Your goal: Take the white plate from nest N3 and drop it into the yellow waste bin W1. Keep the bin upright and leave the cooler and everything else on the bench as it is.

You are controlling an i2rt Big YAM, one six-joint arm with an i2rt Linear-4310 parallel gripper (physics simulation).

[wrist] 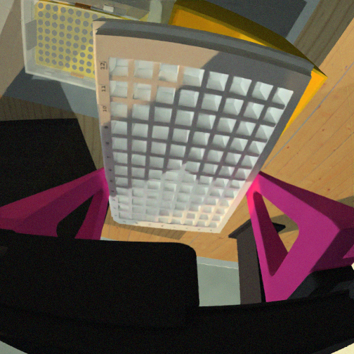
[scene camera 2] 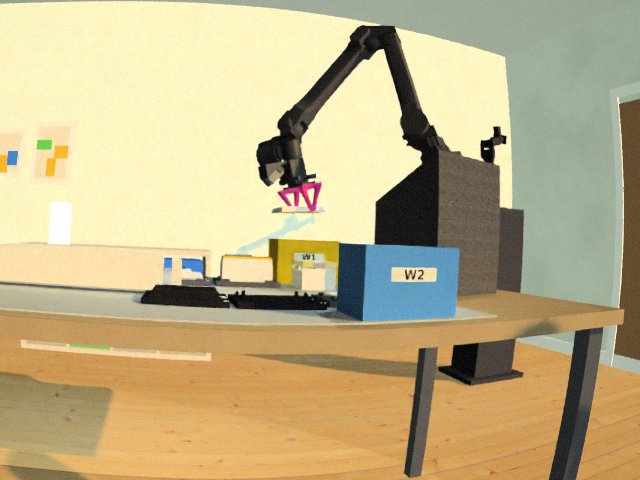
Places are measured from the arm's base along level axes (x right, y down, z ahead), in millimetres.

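Where they show: gripper, between the fingertips: (scene camera 2: 303, 212); arm's base, origin of its link: (scene camera 2: 441, 168).
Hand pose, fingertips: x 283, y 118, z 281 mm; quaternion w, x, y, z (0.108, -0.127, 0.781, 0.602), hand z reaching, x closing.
Note:
Things, the pixels of their top centre, and the offset from my fingertips.
- white plate, centre of its top: (scene camera 2: 298, 205) dx -3, dy -17, dz +17 mm
- yellow waste bin W1, centre of its top: (scene camera 2: 303, 240) dx +32, dy +77, dz -11 mm
- blue bin W2, centre of its top: (scene camera 2: 399, 245) dx -608, dy +77, dz -18 mm
- yellow-topped white box, centre of its top: (scene camera 2: 245, 255) dx -94, dy +120, dz +172 mm
- long pale box, centre of its top: (scene camera 2: 76, 248) dx -287, dy +113, dz +608 mm
The white plate (scene camera 2: 302, 209) (wrist: 175, 135), a deep grid of square wells, hangs between the magenta fingers of my gripper (scene camera 2: 303, 207) (wrist: 177, 175). My gripper is shut on its two sides and holds it about level, well above the bench. The yellow waste bin W1 (scene camera 2: 280, 253) (wrist: 210, 21) stands upright on the bench below the plate. In the wrist view the plate covers much of the bin, whose edges show past the plate's far and right sides. Nest N3 cannot be told apart in these views.
The blue bin W2 (scene camera 2: 408, 299) stands at the front right. A clear box with a yellow perforated rack (wrist: 65, 40) lies left of W1 in the wrist view. Black nests (scene camera 2: 186, 296) (scene camera 2: 279, 300), a yellow-topped white box (scene camera 2: 246, 268) and a long pale box (scene camera 2: 103, 266) are on the bench.

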